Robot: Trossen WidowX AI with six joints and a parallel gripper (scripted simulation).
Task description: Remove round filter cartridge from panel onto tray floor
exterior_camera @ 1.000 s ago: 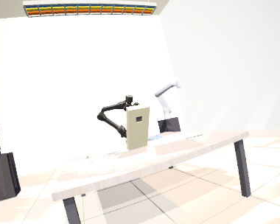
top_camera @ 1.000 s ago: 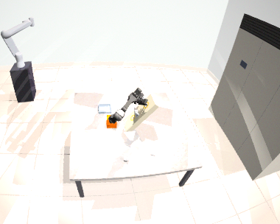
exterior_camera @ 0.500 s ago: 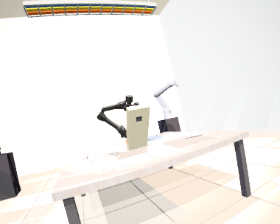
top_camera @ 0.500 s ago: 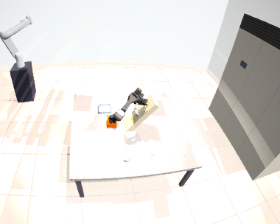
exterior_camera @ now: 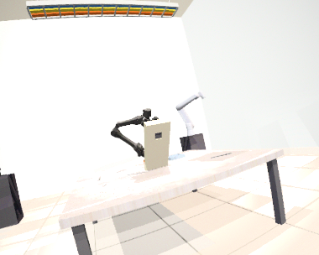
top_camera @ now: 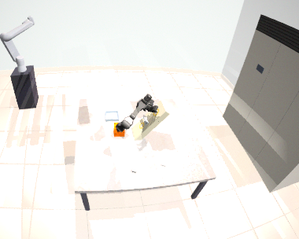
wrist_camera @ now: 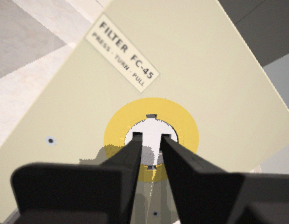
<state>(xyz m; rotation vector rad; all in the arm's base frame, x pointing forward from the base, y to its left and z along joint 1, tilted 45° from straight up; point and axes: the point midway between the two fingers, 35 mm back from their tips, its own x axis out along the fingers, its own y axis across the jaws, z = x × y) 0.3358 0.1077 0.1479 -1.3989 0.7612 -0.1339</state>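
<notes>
Now: the white round filter cartridge 10 mm below my gripper tip and 10 mm ahead of it. Also, from my gripper tip: shallow bluish tray (370 mm behind, 310 mm to the left, 270 mm below).
</notes>
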